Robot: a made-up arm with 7 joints.
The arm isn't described. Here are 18 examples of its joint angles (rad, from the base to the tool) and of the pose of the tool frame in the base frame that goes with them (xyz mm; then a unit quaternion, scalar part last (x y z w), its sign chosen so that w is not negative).
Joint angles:
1: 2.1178 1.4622 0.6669 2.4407 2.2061 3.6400 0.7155
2: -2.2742 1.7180 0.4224 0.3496 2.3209 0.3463 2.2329
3: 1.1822 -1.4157 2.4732 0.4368 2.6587 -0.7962 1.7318
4: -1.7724 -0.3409 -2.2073 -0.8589 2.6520 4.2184 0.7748
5: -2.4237 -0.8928 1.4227 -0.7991 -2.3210 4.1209 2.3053
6: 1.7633 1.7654 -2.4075 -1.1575 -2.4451 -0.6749 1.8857
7: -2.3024 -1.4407 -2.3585 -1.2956 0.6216 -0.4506 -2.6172
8: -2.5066 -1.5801 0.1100 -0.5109 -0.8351 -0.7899 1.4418
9: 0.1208 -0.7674 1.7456 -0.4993 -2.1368 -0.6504 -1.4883
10: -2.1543 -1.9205 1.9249 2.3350 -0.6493 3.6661 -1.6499
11: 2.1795 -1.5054 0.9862 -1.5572 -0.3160 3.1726 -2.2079
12: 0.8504 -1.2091 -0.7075 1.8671 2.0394 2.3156 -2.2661
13: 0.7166 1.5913 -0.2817 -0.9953 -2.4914 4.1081 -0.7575
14: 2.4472 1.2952 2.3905 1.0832 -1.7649 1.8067 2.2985
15: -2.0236 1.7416 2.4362 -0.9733 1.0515 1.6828 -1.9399
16: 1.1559 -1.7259 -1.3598 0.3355 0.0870 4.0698 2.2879
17: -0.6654 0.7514 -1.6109 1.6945 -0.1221 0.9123 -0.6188
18: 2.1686 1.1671 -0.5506 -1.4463 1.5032 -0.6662 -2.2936
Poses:
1: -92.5 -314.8 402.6 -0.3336 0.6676 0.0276 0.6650
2: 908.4 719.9 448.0 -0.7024 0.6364 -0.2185 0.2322
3: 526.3 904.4 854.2 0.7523 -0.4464 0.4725 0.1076
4: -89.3 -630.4 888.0 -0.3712 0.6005 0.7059 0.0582
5: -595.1 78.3 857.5 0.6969 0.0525 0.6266 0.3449
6: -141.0 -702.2 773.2 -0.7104 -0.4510 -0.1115 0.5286
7: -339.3 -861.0 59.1 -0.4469 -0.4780 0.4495 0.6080
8: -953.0 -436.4 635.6 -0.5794 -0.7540 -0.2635 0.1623
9: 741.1 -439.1 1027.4 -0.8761 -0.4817 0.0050 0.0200
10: 48.3 -419.5 271.1 0.0756 -0.6241 0.5535 0.5463
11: 38.0 544.9 495.7 0.5405 -0.3386 0.6386 0.4306
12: 427.7 66.0 163.4 0.7489 0.2516 0.0274 0.6125
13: -517.3 -221.9 -26.9 -0.0391 -0.0167 -0.2848 0.9577
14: 742.1 -620.6 134.7 0.7821 -0.4653 0.2978 0.2882
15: 204.3 864.7 584.7 0.0764 -0.4323 -0.8982 0.0223
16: 632.7 634.9 222.9 -0.1453 -0.5700 0.3227 0.7415
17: -821.5 -274.8 742.0 0.5140 -0.7259 0.3304 0.3160
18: 128.9 -901.4 278.8 -0.2383 -0.1280 0.7084 0.6519
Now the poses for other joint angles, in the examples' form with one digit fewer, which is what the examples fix.
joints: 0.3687 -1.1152 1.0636 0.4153 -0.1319 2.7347 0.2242
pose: 797 260 678 -0.174 0.339 -0.755 0.533
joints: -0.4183 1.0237 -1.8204 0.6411 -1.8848 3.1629 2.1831
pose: -711 114 908 0.346 -0.254 0.823 0.372
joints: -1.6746 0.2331 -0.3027 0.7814 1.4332 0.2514 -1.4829
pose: -233 -319 1371 0.625 0.080 0.553 0.546
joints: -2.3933 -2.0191 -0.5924 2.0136 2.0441 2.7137 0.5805
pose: -180 55 -3 -0.315 -0.389 -0.479 0.721
